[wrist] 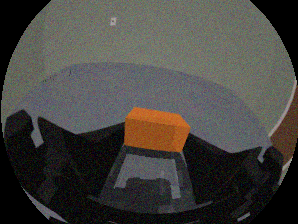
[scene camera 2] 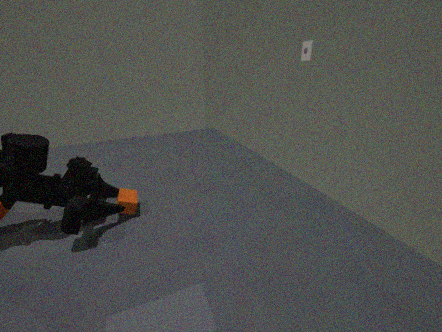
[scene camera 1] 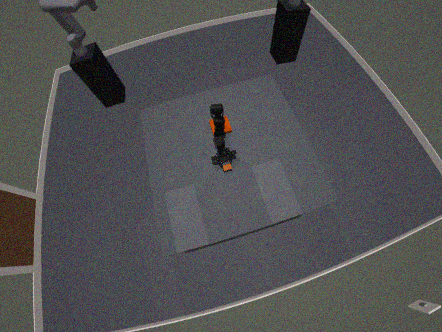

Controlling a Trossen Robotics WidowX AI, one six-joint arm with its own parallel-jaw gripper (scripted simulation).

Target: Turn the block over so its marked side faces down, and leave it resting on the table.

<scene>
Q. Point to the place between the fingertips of the gripper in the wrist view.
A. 155,130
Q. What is the gripper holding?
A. A block.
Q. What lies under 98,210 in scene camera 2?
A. The gripper.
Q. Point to a block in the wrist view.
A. At 160,131
</scene>
